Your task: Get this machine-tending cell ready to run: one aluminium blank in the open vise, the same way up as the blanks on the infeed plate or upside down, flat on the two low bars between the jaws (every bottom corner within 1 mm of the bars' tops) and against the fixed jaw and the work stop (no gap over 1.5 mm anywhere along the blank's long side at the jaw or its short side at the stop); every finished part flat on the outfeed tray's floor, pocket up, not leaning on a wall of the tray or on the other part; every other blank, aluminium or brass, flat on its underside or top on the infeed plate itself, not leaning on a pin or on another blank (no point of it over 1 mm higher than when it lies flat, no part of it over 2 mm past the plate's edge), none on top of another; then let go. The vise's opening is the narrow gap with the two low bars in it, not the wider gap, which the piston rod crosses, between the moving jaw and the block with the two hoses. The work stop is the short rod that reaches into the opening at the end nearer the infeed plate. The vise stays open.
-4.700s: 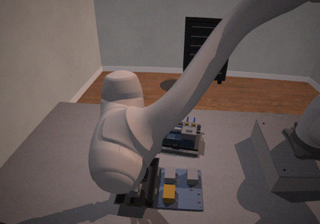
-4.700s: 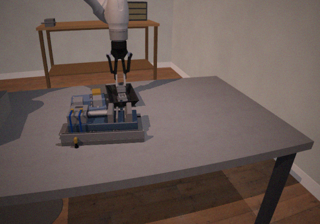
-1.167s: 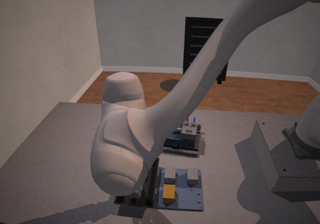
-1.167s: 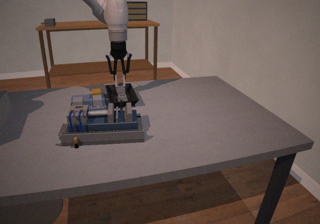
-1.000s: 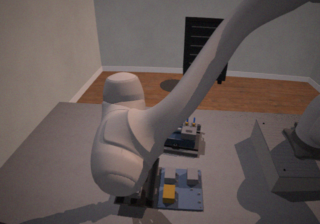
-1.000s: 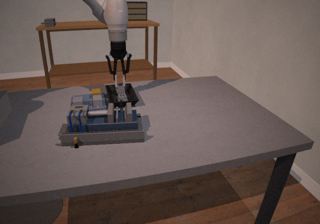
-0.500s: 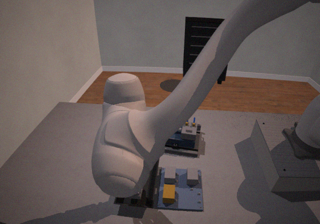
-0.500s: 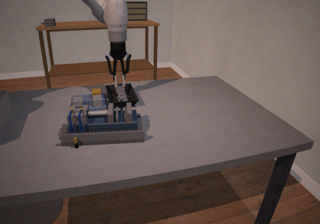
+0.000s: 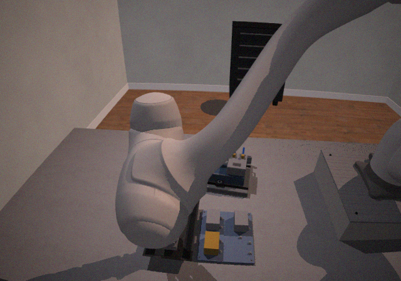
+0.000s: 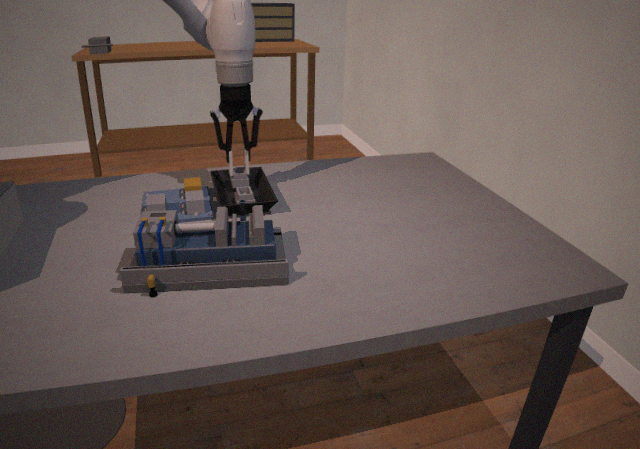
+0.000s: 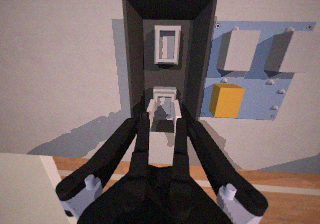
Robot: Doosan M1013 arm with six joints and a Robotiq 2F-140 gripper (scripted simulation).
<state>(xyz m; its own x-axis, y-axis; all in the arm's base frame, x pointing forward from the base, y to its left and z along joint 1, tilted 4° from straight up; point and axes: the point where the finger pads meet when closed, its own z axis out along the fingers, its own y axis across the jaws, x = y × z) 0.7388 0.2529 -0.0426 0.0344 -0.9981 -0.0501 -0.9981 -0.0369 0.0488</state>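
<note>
The brass blank lies 120 mm behind my hand, 10 mm to the right of it and 60 mm below it. The rest, counted from my hand: blue vise: 100 mm behind, 340 mm to the right, 50 mm below; aluminium blank: 120 mm behind, 100 mm to the right, 60 mm below; infeed plate: 160 mm behind, 60 mm to the right, 80 mm below.
</note>
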